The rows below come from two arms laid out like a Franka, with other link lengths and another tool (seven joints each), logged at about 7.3 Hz.
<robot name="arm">
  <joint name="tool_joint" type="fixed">
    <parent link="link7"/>
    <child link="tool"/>
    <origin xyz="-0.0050 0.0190 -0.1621" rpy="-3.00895 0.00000 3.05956"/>
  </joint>
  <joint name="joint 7" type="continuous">
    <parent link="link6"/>
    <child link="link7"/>
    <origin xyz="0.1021 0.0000 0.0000" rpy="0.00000 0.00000 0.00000"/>
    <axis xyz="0 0 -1"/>
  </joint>
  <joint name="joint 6" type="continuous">
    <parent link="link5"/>
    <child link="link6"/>
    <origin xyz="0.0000 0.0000 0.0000" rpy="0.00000 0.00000 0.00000"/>
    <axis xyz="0 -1 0"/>
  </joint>
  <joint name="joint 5" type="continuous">
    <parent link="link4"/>
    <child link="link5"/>
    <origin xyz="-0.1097 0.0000 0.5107" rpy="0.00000 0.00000 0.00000"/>
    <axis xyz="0 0 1"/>
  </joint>
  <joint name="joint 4" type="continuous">
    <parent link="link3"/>
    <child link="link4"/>
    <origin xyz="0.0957 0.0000 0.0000" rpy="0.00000 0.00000 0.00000"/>
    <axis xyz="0 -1 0"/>
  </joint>
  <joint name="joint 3" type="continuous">
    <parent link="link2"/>
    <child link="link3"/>
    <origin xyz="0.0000 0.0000 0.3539" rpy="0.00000 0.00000 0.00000"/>
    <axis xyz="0 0 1"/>
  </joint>
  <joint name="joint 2" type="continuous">
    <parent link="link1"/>
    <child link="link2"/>
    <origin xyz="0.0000 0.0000 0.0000" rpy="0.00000 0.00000 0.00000"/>
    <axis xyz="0 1 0"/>
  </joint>
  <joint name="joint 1" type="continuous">
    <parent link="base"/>
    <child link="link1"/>
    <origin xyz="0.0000 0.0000 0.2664" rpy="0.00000 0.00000 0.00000"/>
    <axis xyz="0 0 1"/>
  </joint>
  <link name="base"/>
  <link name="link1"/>
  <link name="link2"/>
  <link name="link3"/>
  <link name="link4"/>
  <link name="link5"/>
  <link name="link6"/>
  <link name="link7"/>
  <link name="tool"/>
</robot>
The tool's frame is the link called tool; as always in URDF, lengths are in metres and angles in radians. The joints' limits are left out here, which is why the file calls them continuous.
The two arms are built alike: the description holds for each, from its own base.
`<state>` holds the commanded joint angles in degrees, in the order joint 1, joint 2, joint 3, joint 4, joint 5, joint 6, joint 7, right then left.
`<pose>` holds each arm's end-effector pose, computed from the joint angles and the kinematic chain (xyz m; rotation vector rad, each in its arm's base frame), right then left.
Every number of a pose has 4 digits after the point. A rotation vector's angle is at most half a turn.
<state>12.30 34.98 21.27 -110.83 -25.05 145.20 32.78 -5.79 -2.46 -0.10 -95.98 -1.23 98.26 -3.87</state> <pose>0.6301 0.4454 0.0073 -0.3278 3.0282 -0.2100 0.7036 -0.0571 0.5482 0.1843 3.0526 -0.2411</pose>
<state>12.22 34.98 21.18 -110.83 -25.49 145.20 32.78 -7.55 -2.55 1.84 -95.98 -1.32 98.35 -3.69</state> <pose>0.6313 0.4434 0.0069 -0.3325 3.0238 -0.2164 0.7037 -0.0546 0.5494 0.1841 3.0492 -0.2453</pose>
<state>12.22 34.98 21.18 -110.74 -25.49 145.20 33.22 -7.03 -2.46 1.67 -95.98 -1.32 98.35 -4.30</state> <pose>0.6322 0.4437 0.0077 -0.3201 3.0244 -0.2151 0.7042 -0.0505 0.5483 0.1584 3.0512 -0.2454</pose>
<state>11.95 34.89 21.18 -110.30 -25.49 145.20 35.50 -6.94 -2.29 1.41 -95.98 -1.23 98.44 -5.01</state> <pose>0.6392 0.4425 0.0126 -0.2488 3.0261 -0.2081 0.7049 -0.0526 0.5464 0.1441 3.0529 -0.2435</pose>
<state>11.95 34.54 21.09 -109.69 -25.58 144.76 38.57 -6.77 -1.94 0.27 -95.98 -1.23 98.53 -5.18</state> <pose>0.6467 0.4429 0.0212 -0.1620 3.0248 -0.2071 0.7058 -0.0649 0.5423 0.1651 3.0575 -0.2435</pose>
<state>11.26 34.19 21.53 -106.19 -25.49 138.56 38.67 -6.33 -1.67 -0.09 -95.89 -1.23 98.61 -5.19</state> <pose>0.6692 0.4360 0.0453 -0.1221 3.0398 -0.2787 0.7075 -0.0642 0.5401 0.1626 3.0593 -0.2431</pose>
